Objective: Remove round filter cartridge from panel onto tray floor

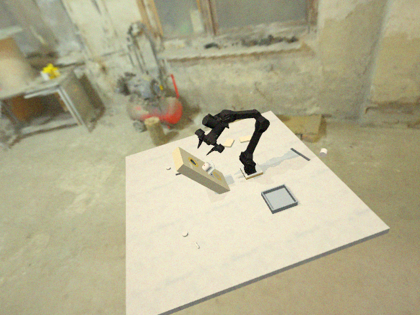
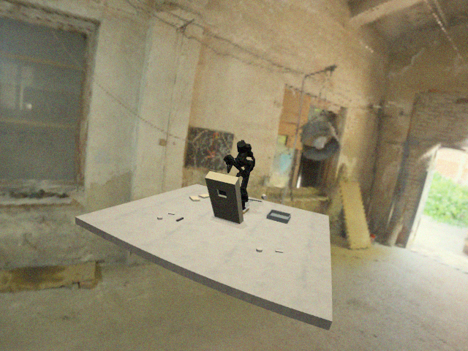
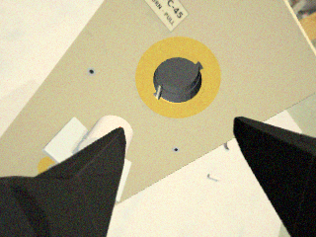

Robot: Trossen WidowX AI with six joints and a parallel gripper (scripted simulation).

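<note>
My gripper tip is 11 cm above the round filter cartridge and 1 cm past it. Round my gripper tip: grey tray (33 cm behind, 29 cm to the left, 28 cm below); then service panel (14 cm below, 3 cm ahead).
</note>
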